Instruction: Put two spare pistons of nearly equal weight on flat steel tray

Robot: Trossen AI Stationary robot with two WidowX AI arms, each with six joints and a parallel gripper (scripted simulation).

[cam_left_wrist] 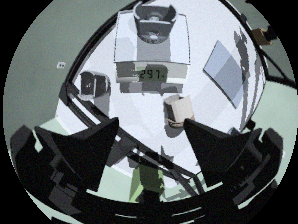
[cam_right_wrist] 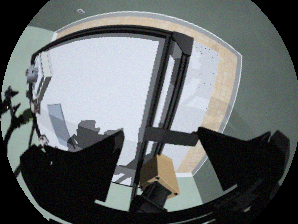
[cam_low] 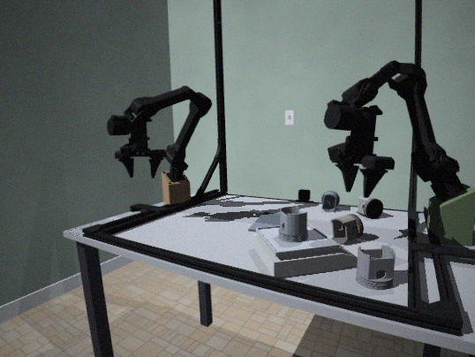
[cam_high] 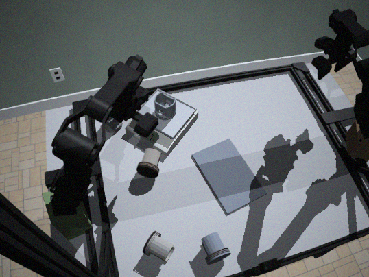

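Right now my left hand is 110 mm short of the white scale, 130 mm to the left of it and 140 mm above it. Round my left hand: flat steel tray: 160 mm behind, 280 mm to the right, 180 mm below.
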